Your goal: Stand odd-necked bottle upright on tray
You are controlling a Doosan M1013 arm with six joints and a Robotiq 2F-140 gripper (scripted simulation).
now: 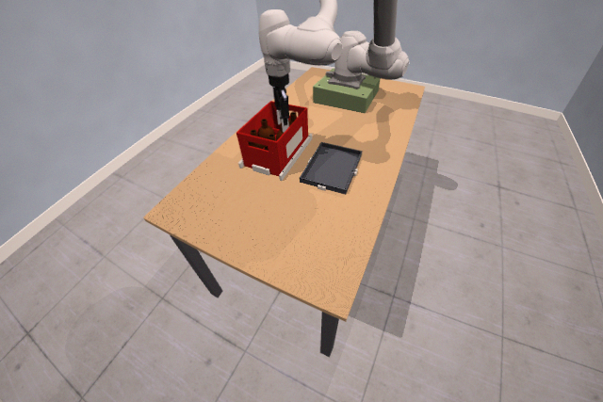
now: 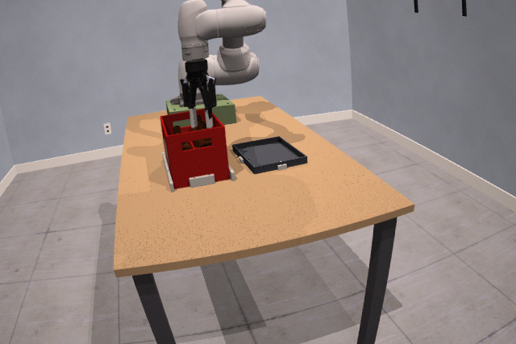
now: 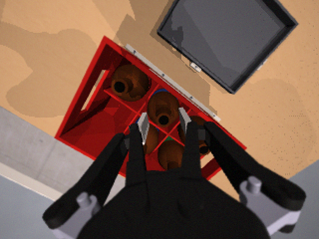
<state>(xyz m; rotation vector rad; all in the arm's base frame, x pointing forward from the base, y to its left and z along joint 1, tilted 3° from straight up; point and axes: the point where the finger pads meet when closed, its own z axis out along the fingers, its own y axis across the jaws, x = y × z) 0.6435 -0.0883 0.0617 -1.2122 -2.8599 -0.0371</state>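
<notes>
Now: hand 4 cm to the left of the red crate and 9 cm above it. From my hand the other things lie so: dark grey tray 1 cm ahead, 22 cm to the left, 16 cm below; then glass bottle 9 cm ahead, 9 cm to the right, 9 cm below.
</notes>
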